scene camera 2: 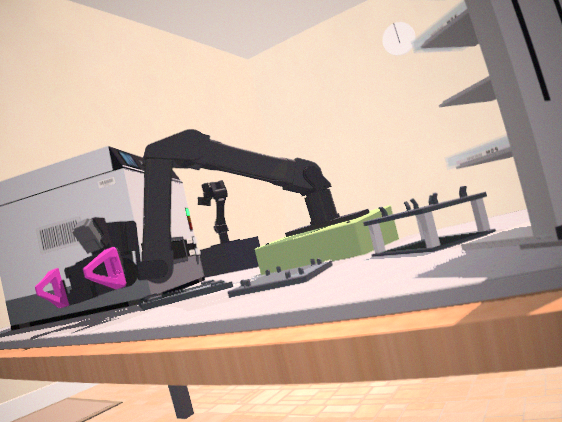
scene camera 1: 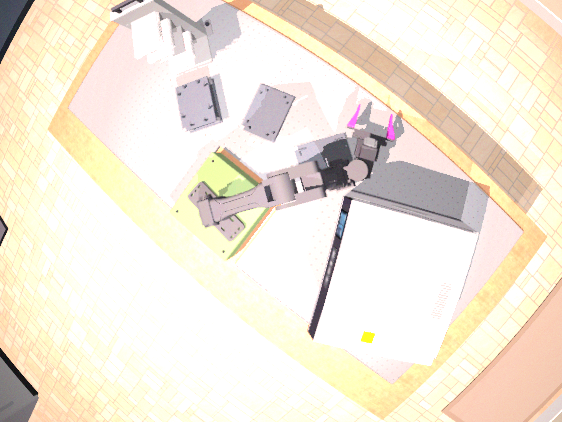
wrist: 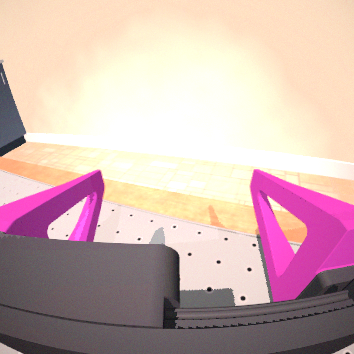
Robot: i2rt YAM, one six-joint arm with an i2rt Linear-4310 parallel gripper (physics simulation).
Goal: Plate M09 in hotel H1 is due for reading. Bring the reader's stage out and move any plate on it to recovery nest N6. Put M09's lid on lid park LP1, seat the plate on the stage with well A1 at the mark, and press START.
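Seen in the pictures: gripper, fingertip midpoint: (scene camera 2: 59, 282) (scene camera 1: 375, 109) (wrist: 176, 177); arm's base, origin of the base link: (scene camera 2: 326, 225) (scene camera 1: 215, 211).
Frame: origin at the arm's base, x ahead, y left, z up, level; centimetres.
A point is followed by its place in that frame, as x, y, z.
My gripper (scene camera 1: 374, 111) {55.8, -13.8, 0.7} (scene camera 2: 61, 280) {55.8, -13.8, 0.7} (wrist: 176, 177) {55.8, -13.8, 0.7} is open with empty magenta fingers, low beside the reader's side, towards the table edge. The white reader (scene camera 1: 400, 280) {29.3, -48.4, 27.3} (scene camera 2: 55, 200) {41.9, -39.8, 19.1} has a screen strip and a green light (scene camera 2: 187, 212) {3.6, -41.7, 12.8} on its front. Its stage cannot be made out. The hotel (scene camera 1: 192, 22) {39.5, 49.2, 5.8} (scene camera 2: 520, 125) {39.6, 49.4, 4.4} stands at the far end; a plate marked M09 (scene camera 2: 482, 152) {33.0, 43.9, 3.4} lies on its lowest visible shelf. A raised pegged stand (scene camera 1: 197, 102) {20.0, 29.4, -1.0} (scene camera 2: 425, 210) {28.2, 33.8, -1.5} and a low pegged plate (scene camera 1: 270, 112) {32.8, 9.8, -5.9} (scene camera 2: 282, 280) {38.7, 15.9, -6.1} are empty; their names are unreadable.
The arm stands on a green block (scene camera 1: 200, 175) {4.3, 11.4, -0.1} (scene camera 2: 310, 252) {13.2, 3.2, -4.6}. A flat dark fixture (scene camera 2: 190, 292) {36.4, -6.9, -5.9} lies beneath the wrist, partly hidden from above. Another hotel plate (scene camera 2: 445, 30) {33.3, 43.9, 18.2} sits higher up. A small post on a dark box (scene camera 2: 230, 256) stands behind the reader.
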